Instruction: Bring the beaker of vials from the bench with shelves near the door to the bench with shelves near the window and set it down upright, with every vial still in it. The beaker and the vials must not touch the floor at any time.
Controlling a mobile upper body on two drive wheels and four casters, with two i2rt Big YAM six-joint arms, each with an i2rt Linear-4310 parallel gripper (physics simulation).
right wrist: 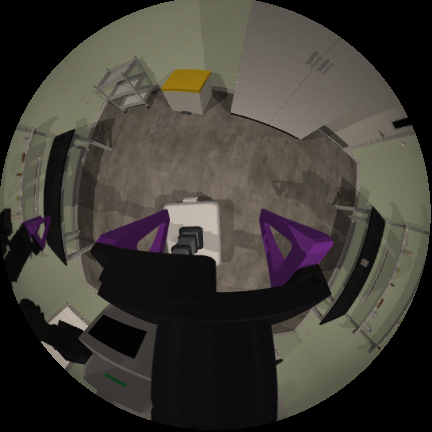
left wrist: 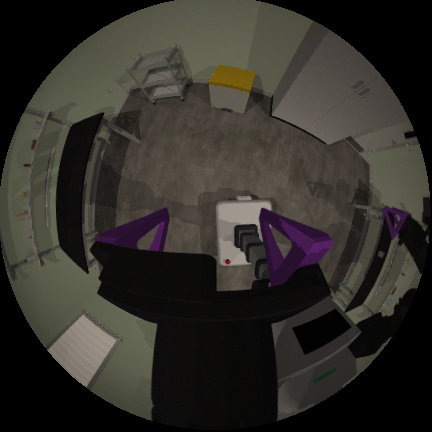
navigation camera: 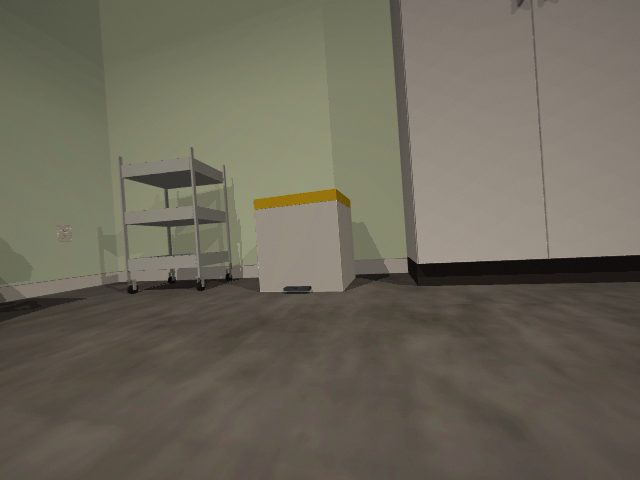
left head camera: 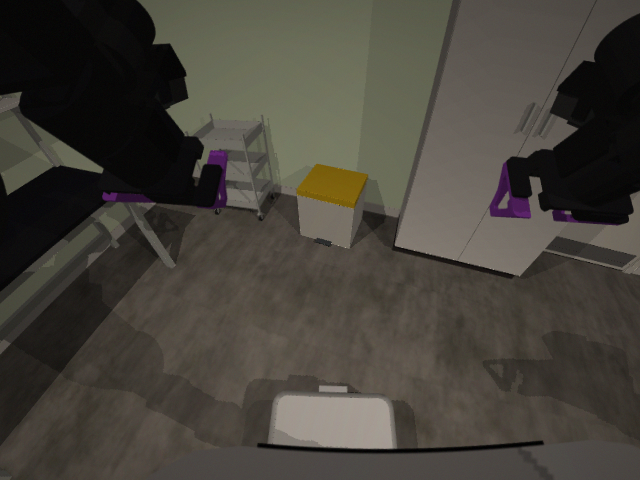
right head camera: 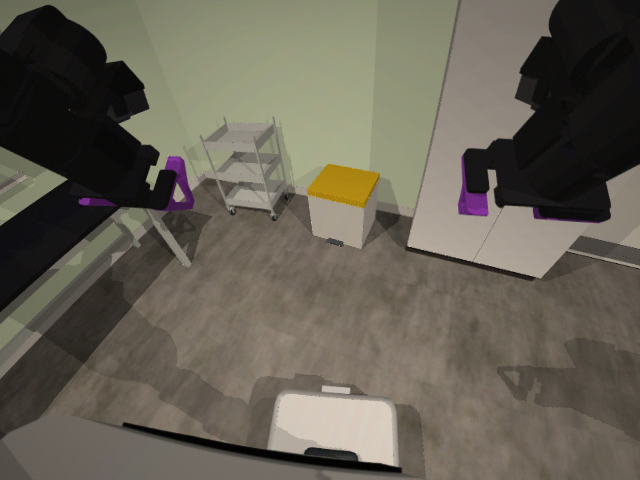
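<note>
A small pale object [left wrist: 381,254] [right wrist: 364,262], apparently the beaker, stands on the black bench [left wrist: 367,275] [right wrist: 375,230] at the right of both wrist views; its vials are too small to make out. Another black-topped bench [left head camera: 46,206] [right head camera: 36,245] [left wrist: 71,190] [right wrist: 57,190] with shelves stands at the left. My left gripper [left head camera: 168,198] [right head camera: 135,204] [left wrist: 213,212] is open and empty, in the air near that left bench. My right gripper [left head camera: 541,212] [right head camera: 510,212] [right wrist: 213,213] is open and empty, in the air, away from the beaker.
A three-shelf trolley [left head camera: 237,125] [navigation camera: 157,167] and a white bin with a yellow lid [left head camera: 333,184] [right head camera: 343,184] [navigation camera: 302,198] stand by the wall ahead. A tall cabinet [left head camera: 465,155] [right head camera: 465,206] [navigation camera: 475,155] stands at the right. The white base [left head camera: 333,421] [right head camera: 336,423] is below me.
</note>
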